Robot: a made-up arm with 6 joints.
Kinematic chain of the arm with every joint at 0, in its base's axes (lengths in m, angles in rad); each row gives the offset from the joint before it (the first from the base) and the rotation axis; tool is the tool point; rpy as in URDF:
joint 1: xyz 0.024 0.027 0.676 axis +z
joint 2: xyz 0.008 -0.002 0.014 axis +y
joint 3: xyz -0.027 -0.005 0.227 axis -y
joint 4: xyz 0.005 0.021 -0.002 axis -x
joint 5: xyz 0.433 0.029 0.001 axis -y
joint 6: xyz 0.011 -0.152 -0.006 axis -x
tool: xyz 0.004 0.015 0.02 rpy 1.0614 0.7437 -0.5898
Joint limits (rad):
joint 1: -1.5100..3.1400
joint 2: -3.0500..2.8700
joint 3: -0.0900..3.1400
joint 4: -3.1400..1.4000
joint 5: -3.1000..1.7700
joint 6: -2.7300..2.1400
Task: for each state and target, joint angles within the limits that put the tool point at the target. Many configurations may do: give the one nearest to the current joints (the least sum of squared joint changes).
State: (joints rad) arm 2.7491 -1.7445 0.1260 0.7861 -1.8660 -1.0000
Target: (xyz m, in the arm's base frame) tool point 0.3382 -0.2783 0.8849
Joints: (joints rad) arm 2.1079 -2.2418 -0.0900 0.4014 -2.0615 -0.9269
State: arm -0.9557 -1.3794 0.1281 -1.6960 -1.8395 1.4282
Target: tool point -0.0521 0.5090 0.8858
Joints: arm -1.3182 -1.9759 0.5871 -1.8093 -1.8189 1.4142
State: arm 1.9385 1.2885 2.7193 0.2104 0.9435 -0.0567
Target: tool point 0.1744 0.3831 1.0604
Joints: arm 1.4063 1.8641 3.0047 0.1982 1.0261 -0.1211
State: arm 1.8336 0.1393 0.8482 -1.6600 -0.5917 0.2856
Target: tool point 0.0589 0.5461 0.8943
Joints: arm 1.4747 0.3163 0.5006 -1.5856 -0.5796 0.2768
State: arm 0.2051 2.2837 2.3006 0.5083 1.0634 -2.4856
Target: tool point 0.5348 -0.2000 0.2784
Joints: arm -0.2024 2.6134 1.9652 0.3809 1.0363 -2.5277
